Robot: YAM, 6 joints.
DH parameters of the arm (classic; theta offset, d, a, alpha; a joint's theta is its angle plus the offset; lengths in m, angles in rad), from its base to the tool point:
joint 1: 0 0.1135 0.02 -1.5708
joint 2: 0 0 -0.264 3.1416
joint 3: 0.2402 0 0.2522 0
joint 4: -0.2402 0 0.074 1.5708
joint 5: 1.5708 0 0 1.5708
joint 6: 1.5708 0.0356 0 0
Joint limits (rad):
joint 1: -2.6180..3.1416
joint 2: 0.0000..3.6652
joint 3: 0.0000..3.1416
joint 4: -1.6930..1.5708
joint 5: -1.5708..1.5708
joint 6: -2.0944..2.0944
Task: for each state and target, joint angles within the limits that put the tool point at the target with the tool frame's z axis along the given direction. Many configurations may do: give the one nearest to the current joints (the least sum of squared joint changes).
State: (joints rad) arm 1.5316 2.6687 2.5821 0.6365 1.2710 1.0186
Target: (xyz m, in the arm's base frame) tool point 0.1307 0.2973 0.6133 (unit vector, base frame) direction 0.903 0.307 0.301
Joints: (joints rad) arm 1.2393 1.8056 2.4710 -0.1897 0.8539 1.0186
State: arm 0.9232 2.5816 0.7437 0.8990 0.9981 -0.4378
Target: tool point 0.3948 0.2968 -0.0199 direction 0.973 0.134 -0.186
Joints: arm 0.6813 2.7299 1.4580 1.0540 0.5339 -0.4378
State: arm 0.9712 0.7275 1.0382 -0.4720 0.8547 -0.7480
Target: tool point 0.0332 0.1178 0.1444 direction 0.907 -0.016 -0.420
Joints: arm 1.5632 1.0738 0.3724 -0.8912 1.1371 -0.7480
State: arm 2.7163 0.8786 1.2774 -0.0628 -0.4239 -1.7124
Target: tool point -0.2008 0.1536 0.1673 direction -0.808 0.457 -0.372
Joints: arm 2.4679 1.3340 0.3975 0.5510 -0.1475 -1.7124
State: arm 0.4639 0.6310 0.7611 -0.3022 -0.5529 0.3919
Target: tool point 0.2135 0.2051 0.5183 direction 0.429 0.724 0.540
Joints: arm 0.7354 1.3747 1.4798 0.4864 -0.2518 0.3919
